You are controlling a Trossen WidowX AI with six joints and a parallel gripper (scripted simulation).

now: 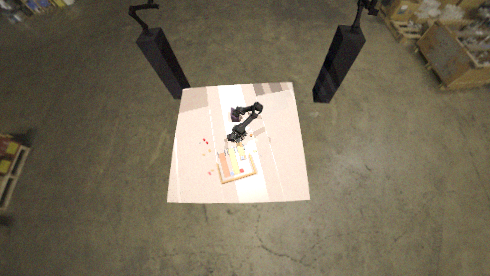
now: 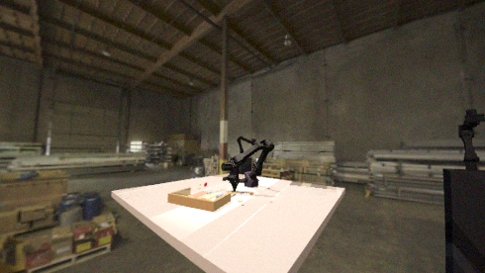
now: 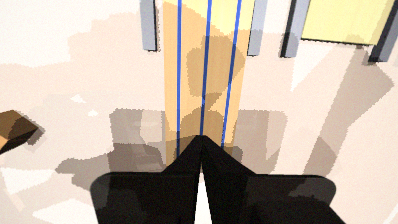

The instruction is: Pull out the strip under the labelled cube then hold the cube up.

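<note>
The brown block is 5 cm behind my gripper tip and 13 cm to the left of it.
</note>
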